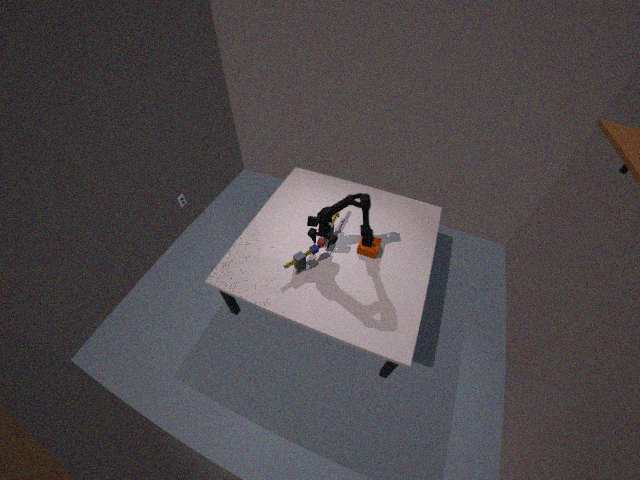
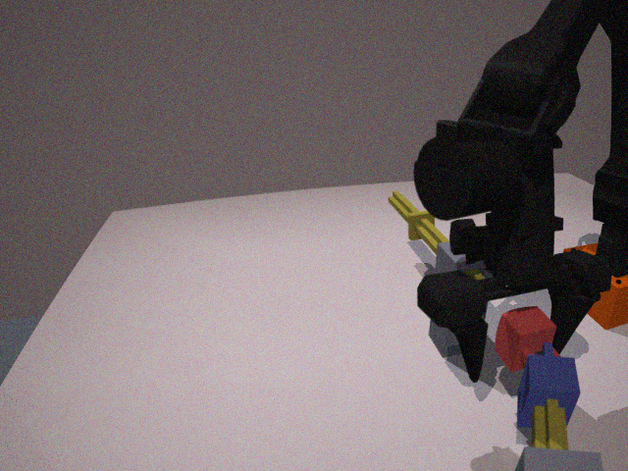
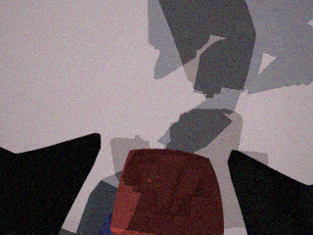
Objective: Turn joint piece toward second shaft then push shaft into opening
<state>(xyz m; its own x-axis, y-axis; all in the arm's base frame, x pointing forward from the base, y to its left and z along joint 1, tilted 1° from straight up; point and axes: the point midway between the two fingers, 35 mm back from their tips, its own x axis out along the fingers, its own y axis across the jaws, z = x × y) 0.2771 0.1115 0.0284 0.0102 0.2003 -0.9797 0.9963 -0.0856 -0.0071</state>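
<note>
The red joint piece is 10 mm to the left of my gripper tip and 40 mm above it.
</note>
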